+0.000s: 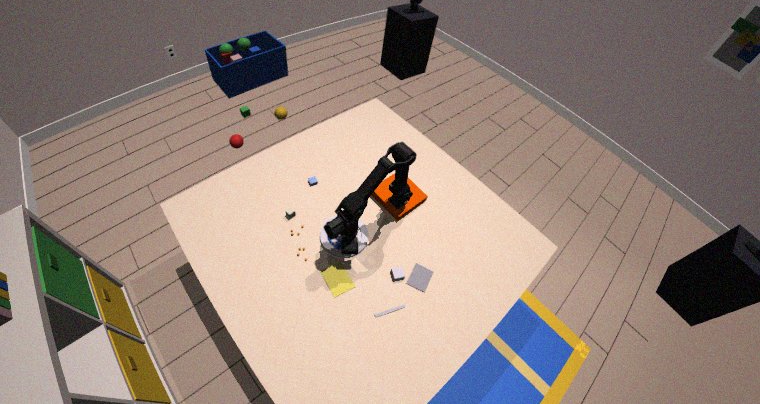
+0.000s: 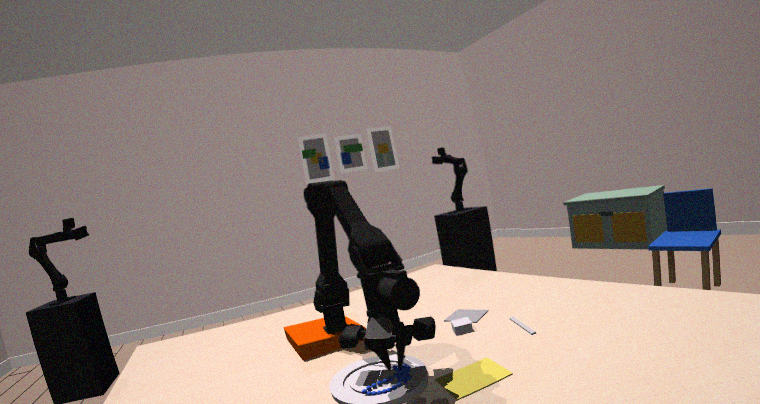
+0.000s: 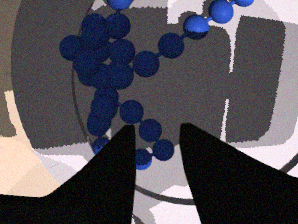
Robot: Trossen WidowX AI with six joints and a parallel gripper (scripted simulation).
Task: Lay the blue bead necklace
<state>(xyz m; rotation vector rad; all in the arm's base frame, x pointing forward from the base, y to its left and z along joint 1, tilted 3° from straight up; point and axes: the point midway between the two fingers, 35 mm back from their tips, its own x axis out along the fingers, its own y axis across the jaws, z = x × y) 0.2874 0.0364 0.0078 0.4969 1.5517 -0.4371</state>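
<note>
Now: the round bead board 4 cm to the right of my gripper tip, 1 cm below it and 1 cm behind it. The rest, counted from my gripper tip: yellow sheet (12 cm ahead, 10 cm to the left, 2 cm below); then small grey block (22 cm to the left, 8 cm behind, 1 cm below); then pale cube (25 cm to the right, 13 cm ahead).
</note>
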